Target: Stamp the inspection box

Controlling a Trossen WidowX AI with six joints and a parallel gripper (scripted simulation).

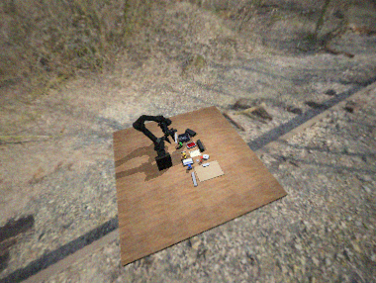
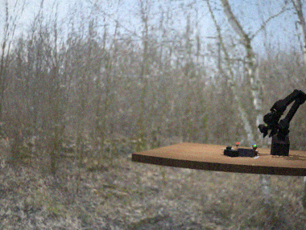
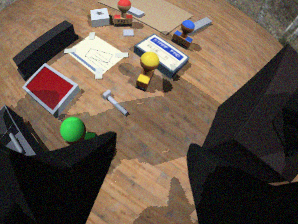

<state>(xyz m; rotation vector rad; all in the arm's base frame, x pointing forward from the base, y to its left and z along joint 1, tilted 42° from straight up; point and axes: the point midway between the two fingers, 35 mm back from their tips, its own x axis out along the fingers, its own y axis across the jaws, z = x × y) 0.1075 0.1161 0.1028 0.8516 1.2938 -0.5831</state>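
Right now the green-knobbed stamp is 100 mm below my gripper tip, 70 mm ahead of it and 30 mm to the left of it. Also, from my gripper tip: card (190 mm ahead, 130 mm below, 80 mm to the right); long black block (270 mm ahead, 110 mm below, 10 mm to the right); red ink pad (180 mm ahead, 120 mm below, 20 mm to the left).
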